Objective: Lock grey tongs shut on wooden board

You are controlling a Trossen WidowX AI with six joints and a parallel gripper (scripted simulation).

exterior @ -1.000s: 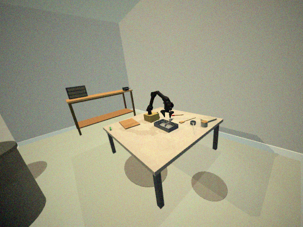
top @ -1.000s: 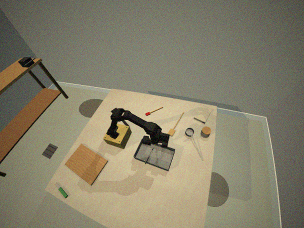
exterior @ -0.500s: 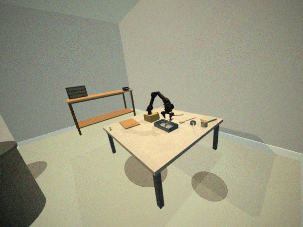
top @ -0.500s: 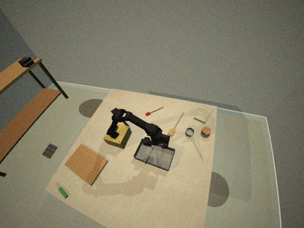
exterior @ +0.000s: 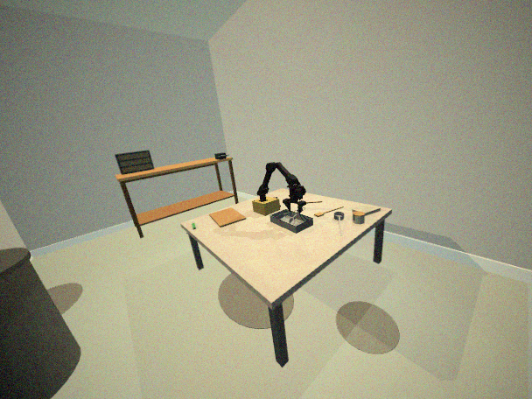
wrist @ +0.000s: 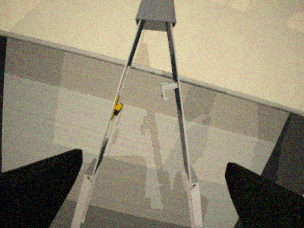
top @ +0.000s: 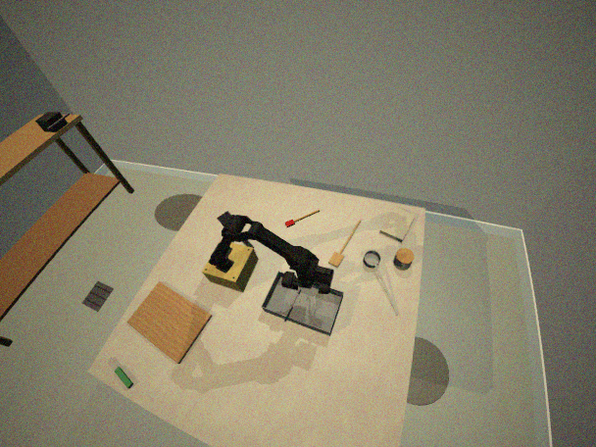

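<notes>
Right now my gripper tip is 30 mm past the yellow slider, 20 mm to the right of it and 10 mm above it. Round my gripper tip: cork-lidded jar 340 mm to the left, 310 mm ahead, 50 mm below; black spatula 560 mm behind, 160 mm to the left, 80 mm below; roasting tin 60 mm below, 40 mm to the right, 10 mm behind.
</notes>
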